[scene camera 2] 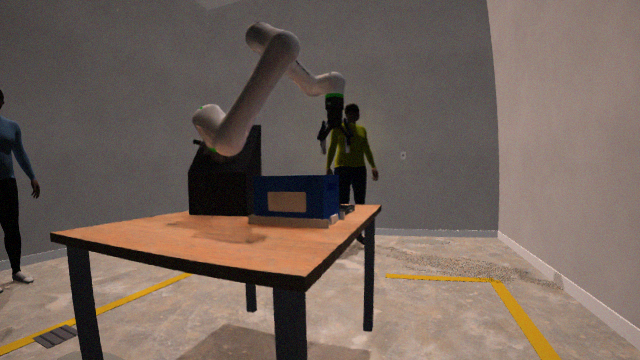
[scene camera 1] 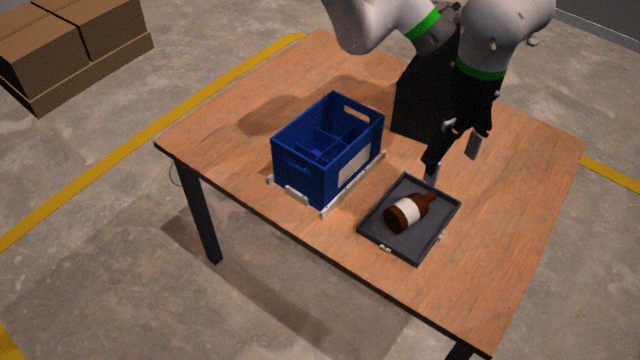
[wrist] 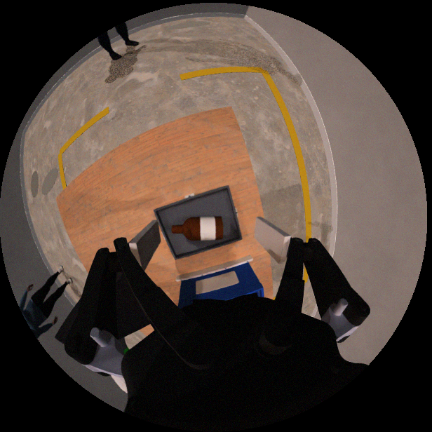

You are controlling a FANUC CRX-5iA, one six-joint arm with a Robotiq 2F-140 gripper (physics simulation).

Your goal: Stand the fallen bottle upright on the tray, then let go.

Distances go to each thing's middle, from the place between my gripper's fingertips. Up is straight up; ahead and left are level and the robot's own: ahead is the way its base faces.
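Brown bottle (scene camera 1: 401,215): from my hand, 80 mm to the right, 40 mm behind, 240 mm below.
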